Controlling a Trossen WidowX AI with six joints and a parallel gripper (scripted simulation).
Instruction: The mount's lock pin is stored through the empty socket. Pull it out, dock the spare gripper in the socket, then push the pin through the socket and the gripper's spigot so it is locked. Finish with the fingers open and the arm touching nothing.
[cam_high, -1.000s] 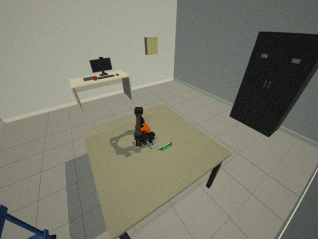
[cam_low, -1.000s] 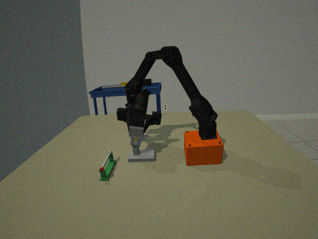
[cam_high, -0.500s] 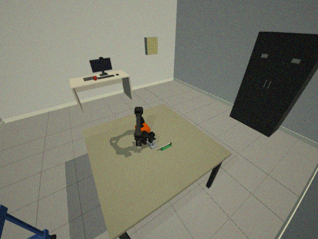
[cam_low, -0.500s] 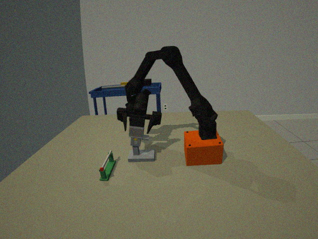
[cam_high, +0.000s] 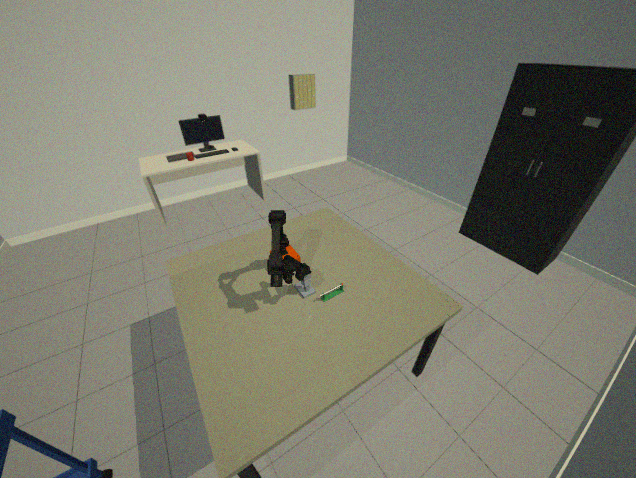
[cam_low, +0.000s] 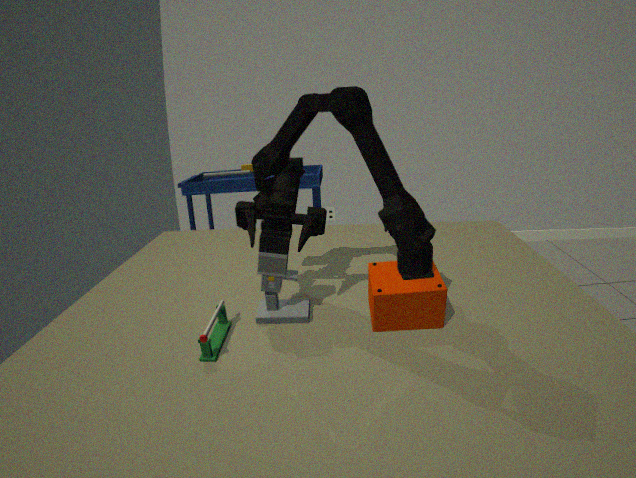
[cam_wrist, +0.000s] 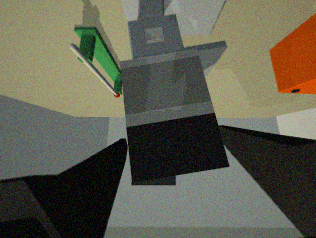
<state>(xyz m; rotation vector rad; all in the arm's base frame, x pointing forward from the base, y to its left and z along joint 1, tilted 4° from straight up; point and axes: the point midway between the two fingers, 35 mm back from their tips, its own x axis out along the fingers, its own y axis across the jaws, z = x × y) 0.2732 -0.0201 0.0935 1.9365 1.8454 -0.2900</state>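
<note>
Right now my gripper tip is 3 cm above the spare gripper, 2 cm to the left of it and 1 cm short of it. Also, from my gripper tip: socket 10 cm below, 2 cm to the right; green cradle 13 cm below, 12 cm ahead, 9 cm to the left.
</note>
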